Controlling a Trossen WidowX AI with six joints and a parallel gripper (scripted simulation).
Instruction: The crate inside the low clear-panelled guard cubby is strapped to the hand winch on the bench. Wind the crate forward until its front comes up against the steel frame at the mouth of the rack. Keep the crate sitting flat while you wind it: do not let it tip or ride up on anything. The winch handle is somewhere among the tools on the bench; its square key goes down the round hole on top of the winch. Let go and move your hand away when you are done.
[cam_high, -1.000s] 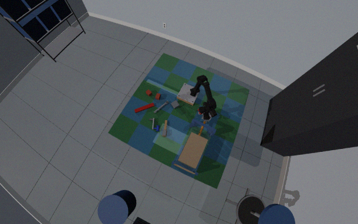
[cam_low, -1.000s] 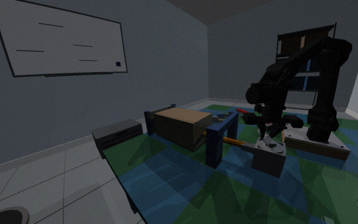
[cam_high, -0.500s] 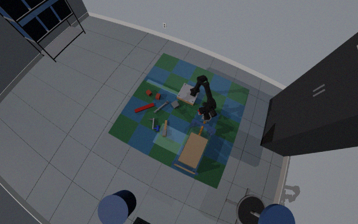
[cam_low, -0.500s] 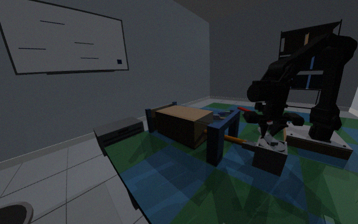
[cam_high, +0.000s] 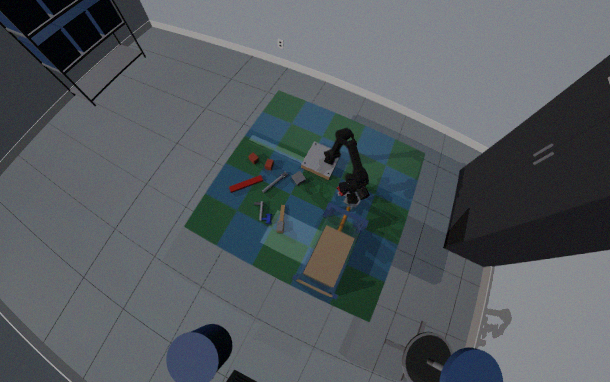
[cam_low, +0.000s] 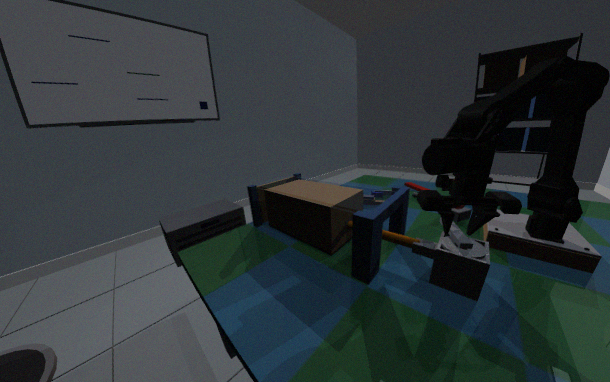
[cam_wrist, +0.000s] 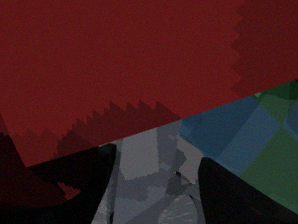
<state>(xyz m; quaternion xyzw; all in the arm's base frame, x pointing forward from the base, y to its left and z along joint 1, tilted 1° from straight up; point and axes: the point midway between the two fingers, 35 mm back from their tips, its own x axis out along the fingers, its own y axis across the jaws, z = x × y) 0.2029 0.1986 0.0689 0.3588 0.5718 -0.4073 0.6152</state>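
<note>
My gripper tip is 10 mm to the left of the grey crank arm, 10 mm below it and 10 mm short of it. Round my gripper tip: red knob: 40 mm to the right, 40 mm above, 30 mm ahead; then blue steel frame: 150 mm ahead, 40 mm to the left, 20 mm above; then grey winch: 60 mm below, 40 mm to the left, 30 mm behind.
</note>
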